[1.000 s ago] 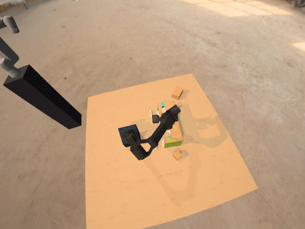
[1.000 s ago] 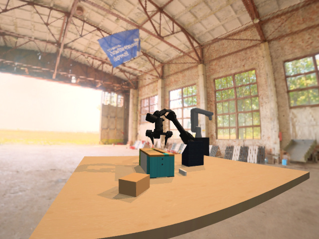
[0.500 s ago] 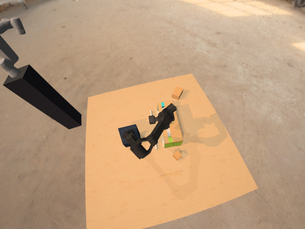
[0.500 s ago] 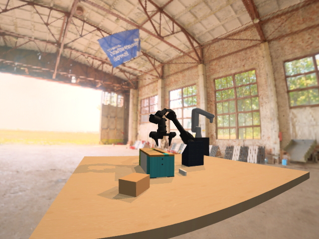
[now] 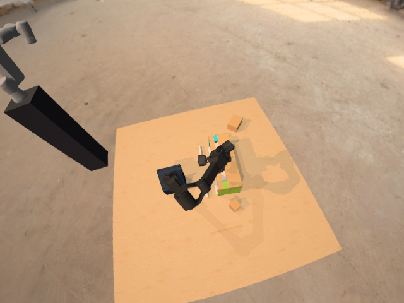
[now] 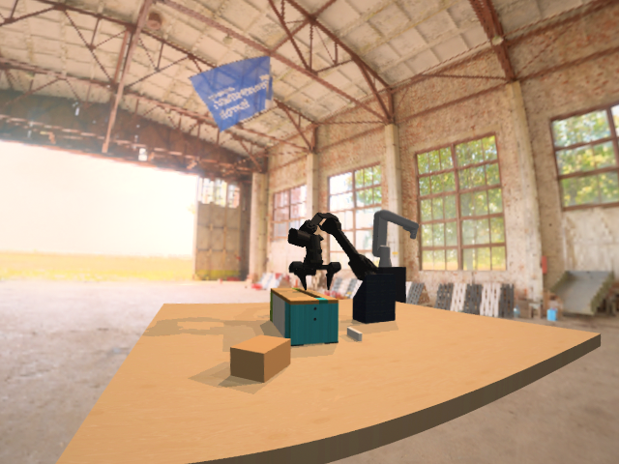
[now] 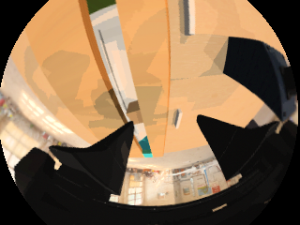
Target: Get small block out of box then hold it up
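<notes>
The small brown block is 50 mm below my gripper tip, 50 mm ahead of it and 20 mm to the left of it. From my gripper tip the other things lie so: larger tan block (310 mm to the left, 300 mm ahead, 110 mm below); box (70 mm below, 30 mm ahead).
</notes>
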